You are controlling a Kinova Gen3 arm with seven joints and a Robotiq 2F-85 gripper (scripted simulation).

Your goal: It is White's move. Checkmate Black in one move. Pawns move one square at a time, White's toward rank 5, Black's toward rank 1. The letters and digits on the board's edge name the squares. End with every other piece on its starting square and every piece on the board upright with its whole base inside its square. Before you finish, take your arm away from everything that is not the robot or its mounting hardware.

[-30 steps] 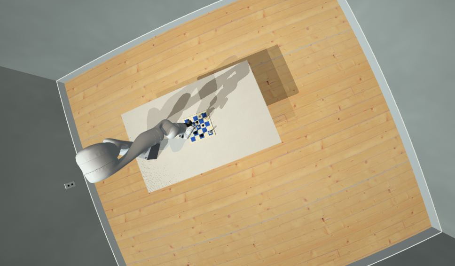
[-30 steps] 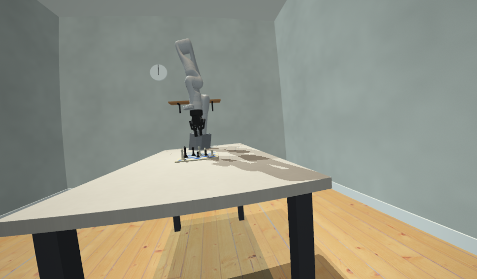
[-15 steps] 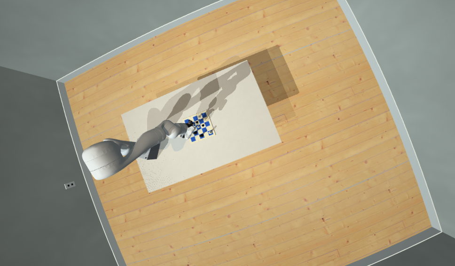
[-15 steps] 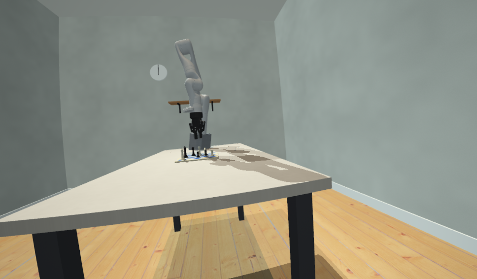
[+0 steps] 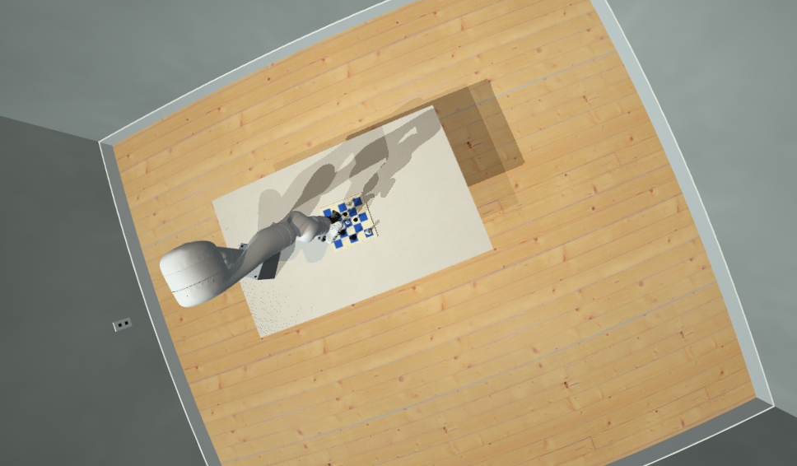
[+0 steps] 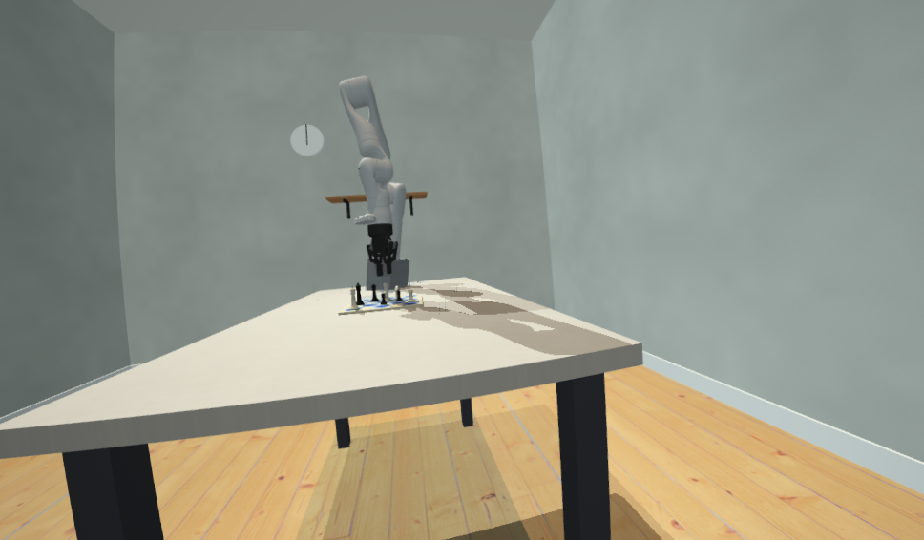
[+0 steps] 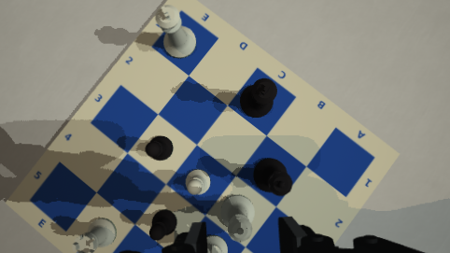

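My gripper is now 80 mm above the white pawn and 40 mm short of it. From my hand the other things lie so: cream chessboard: 100 mm below, 30 mm ahead; then white king: 110 mm ahead, 80 mm to the right, 60 mm below; then black king: 80 mm to the right, 60 mm below, 30 mm ahead.
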